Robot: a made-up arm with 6 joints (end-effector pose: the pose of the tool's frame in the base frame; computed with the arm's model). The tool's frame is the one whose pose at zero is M. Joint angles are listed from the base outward.
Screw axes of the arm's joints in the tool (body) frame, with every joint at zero. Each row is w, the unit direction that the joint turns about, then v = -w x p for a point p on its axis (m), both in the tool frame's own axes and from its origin. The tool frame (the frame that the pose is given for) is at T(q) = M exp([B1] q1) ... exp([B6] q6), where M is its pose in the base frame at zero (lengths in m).
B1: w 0 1 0 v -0.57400 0.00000 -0.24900
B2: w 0 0 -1 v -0.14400 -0.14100 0.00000
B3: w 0 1 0 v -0.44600 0.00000 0.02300
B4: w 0 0 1 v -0.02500 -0.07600 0.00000
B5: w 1 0 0 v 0.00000 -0.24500 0.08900
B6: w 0 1 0 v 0.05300 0.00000 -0.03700
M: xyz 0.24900 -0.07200 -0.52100 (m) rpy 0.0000 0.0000 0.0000 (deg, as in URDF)
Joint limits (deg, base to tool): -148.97..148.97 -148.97..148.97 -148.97..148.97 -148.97..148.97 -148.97..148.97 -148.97..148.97
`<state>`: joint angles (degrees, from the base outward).
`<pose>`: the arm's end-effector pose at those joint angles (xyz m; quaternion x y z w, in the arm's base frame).
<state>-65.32 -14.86 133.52 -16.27 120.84 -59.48</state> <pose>-0.4732 -0.4207 0.2414 0.2605 -0.1621 -0.7599 0.5731</pose>
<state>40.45 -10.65 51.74 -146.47 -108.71 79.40</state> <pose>-0.6765 -0.1918 -0.3502 0.3557 -0.2347 0.5665 0.7053</pose>
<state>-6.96 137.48 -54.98 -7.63 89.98 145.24</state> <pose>-0.5027 -0.0860 -0.5551 0.4209 0.1896 -0.2151 0.8606</pose>
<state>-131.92 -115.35 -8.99 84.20 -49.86 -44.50</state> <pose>0.3439 0.2894 0.7745 0.5283 -0.1295 -0.6835 0.4869</pose>
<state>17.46 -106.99 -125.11 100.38 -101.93 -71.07</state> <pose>0.2586 1.0187 0.2738 0.1998 0.7954 0.3725 0.4343</pose>
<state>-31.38 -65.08 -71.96 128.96 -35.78 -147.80</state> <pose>0.7795 0.6112 0.2463 -0.3797 -0.1844 -0.5476 0.7225</pose>
